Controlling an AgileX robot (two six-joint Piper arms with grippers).
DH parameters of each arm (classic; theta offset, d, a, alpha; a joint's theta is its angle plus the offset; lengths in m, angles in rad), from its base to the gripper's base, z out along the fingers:
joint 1: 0 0.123 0 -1.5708
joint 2: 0.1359 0 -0.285 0
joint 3: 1.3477 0 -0.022 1.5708
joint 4: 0 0.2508 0 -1.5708
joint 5: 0 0 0.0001 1.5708
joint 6: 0 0.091 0 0
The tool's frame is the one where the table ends.
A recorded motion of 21 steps. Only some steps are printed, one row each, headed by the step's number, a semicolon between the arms.
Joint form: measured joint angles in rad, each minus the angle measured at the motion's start. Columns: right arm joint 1, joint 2, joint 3, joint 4, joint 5, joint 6; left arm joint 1, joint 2, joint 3, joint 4, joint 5, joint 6.
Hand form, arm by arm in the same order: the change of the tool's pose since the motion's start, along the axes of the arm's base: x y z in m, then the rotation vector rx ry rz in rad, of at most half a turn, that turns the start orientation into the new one. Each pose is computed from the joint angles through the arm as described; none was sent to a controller.
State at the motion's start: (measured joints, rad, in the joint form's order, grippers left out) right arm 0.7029 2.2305 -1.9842 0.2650 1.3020 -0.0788; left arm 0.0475 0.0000 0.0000 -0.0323 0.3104 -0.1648
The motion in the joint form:
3: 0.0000 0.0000 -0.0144 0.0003 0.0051 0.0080; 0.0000 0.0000 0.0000 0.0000 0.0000 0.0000
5: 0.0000 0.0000 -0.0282 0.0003 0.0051 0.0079; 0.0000 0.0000 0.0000 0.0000 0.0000 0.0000
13: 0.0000 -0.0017 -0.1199 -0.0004 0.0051 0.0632; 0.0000 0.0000 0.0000 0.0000 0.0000 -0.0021
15: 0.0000 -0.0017 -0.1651 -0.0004 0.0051 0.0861; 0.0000 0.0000 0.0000 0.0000 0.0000 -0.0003
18: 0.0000 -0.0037 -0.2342 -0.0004 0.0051 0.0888; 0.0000 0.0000 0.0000 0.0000 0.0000 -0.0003
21: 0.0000 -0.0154 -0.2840 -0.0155 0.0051 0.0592; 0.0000 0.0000 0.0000 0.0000 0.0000 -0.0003
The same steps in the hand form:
3: 0.0008 0.0007 0.0037 0.0059 -0.0047 -0.0064; 0.0000 0.0000 0.0000 0.0000 0.0000 0.0000
5: 0.0018 0.0016 0.0074 0.0149 -0.0153 -0.0063; 0.0000 0.0000 0.0000 0.0000 0.0000 0.0000
13: 0.0077 0.0065 0.0327 0.0731 -0.0700 -0.0589; 0.0000 0.0000 0.0000 -0.0020 -0.0001 0.0005
15: 0.0100 0.0085 0.0451 0.1029 -0.0964 -0.0804; 0.0000 0.0000 0.0000 -0.0003 0.0000 0.0001
18: 0.0124 0.0105 0.0652 0.1511 -0.1478 -0.0824; 0.0000 0.0000 0.0000 -0.0003 0.0000 0.0001
21: 0.0130 0.0094 0.0844 0.1806 -0.2138 -0.0541; 0.0000 0.0000 0.0000 -0.0003 0.0000 0.0001

